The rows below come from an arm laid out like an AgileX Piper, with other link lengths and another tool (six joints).
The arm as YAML. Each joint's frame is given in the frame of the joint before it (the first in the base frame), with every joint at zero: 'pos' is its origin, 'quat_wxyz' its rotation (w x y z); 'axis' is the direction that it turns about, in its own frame. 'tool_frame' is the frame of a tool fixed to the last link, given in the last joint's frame.
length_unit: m
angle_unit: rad
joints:
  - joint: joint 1
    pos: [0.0, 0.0, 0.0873]
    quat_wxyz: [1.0, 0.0, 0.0, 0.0]
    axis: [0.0, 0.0, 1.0]
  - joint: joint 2
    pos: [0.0, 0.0, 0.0]
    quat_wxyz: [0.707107, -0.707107, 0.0, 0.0]
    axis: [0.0, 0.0, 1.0]
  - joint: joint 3
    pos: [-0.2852, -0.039, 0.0]
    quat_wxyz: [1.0, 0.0, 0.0, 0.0]
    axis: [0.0, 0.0, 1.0]
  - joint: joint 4
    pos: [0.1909, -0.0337, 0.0]
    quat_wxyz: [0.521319, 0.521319, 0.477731, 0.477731]
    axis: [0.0, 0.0, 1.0]
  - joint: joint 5
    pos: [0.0, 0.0, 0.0]
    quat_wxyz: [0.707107, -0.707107, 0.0, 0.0]
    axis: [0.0, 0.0, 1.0]
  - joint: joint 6
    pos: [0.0, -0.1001, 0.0]
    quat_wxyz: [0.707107, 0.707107, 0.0, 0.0]
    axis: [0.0, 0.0, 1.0]
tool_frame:
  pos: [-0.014, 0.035, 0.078]
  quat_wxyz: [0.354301, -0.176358, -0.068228, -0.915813]
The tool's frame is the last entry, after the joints.
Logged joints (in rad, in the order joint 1, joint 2, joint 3, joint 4, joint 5, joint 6), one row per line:
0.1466, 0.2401, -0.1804, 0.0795, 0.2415, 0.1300
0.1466, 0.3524, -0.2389, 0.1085, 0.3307, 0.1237
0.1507, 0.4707, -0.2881, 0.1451, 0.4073, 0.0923
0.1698, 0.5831, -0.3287, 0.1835, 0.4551, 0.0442
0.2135, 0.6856, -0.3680, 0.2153, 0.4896, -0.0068
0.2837, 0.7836, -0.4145, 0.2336, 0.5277, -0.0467
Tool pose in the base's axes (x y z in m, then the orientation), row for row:
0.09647, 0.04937, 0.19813, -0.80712, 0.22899, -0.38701, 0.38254
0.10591, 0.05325, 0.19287, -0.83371, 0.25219, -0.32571, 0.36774
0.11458, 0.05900, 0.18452, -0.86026, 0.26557, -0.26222, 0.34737
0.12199, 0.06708, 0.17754, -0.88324, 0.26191, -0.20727, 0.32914
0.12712, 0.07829, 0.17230, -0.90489, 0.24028, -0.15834, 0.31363
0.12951, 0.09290, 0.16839, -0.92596, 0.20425, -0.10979, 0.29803
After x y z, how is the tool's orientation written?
As a quaternion, x y z w.
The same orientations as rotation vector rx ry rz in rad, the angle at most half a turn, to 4 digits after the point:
-2.0586, 0.5840, -0.9871
-2.1413, 0.6477, -0.8366
-2.2311, 0.6888, -0.6801
-2.3111, 0.6853, -0.5423
-2.3858, 0.6335, -0.4175
-2.4604, 0.5427, -0.2917

